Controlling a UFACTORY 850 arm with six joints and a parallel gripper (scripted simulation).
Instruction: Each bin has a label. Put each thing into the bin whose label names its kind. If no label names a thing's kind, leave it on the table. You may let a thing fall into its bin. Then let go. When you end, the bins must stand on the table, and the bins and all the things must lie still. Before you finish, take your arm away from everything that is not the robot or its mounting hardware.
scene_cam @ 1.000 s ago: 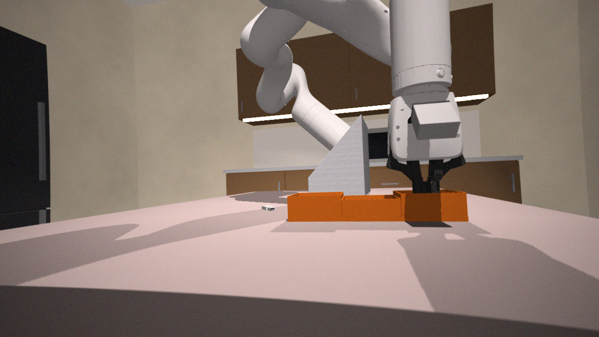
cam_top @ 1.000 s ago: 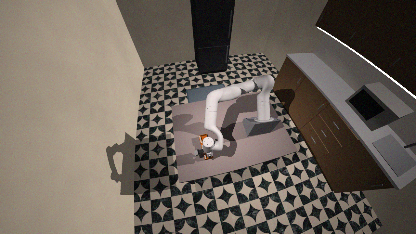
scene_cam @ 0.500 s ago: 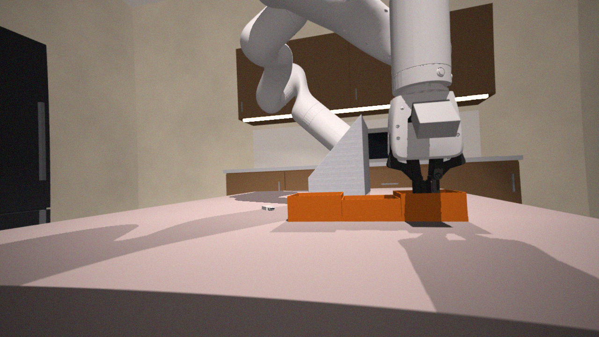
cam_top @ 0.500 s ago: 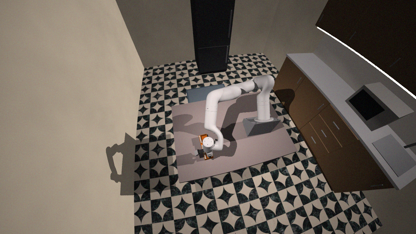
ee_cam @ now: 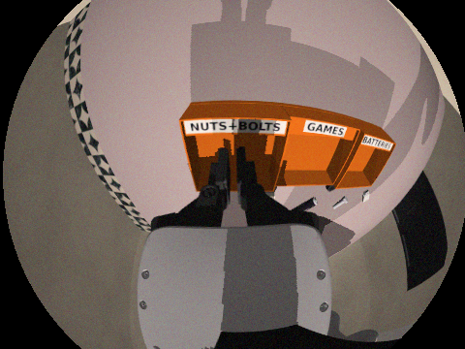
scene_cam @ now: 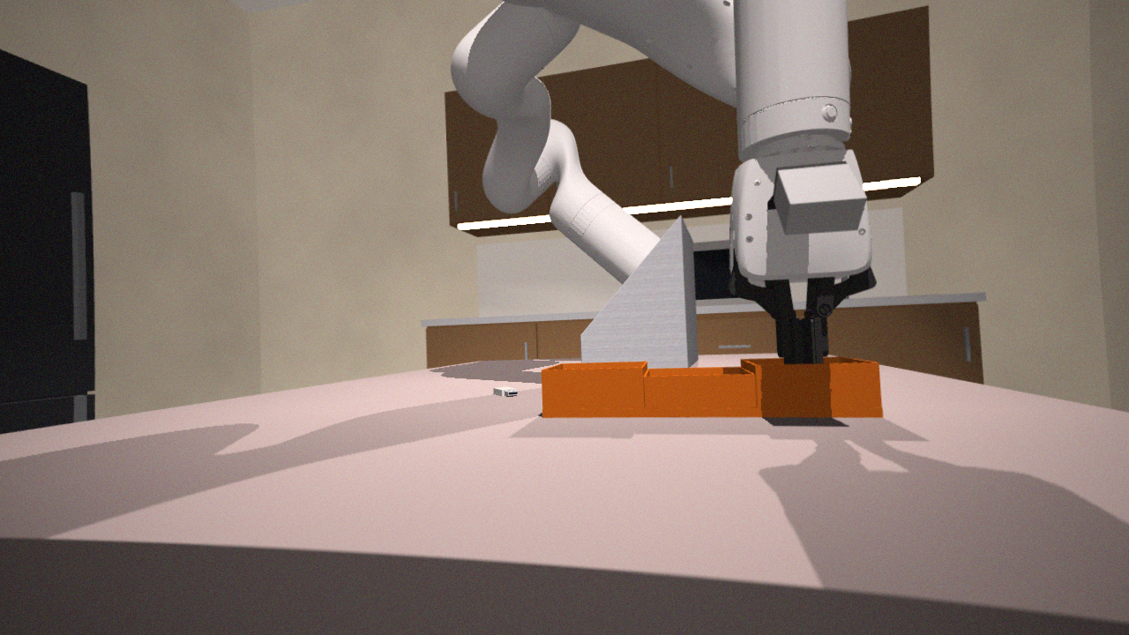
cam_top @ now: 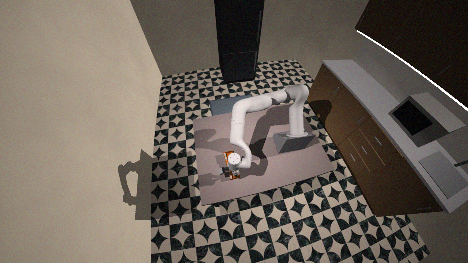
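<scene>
The black battery lies 130 mm to the right of my hand, 120 mm behind it and 50 mm below it. The rest, counted from my hand: black nut (160 mm to the right, 70 mm behind, 50 mm below); then joined orange bins (90 mm to the right, 40 mm below, 10 mm ahead); then white domino (110 mm behind, 50 mm to the right, 50 mm below).
</scene>
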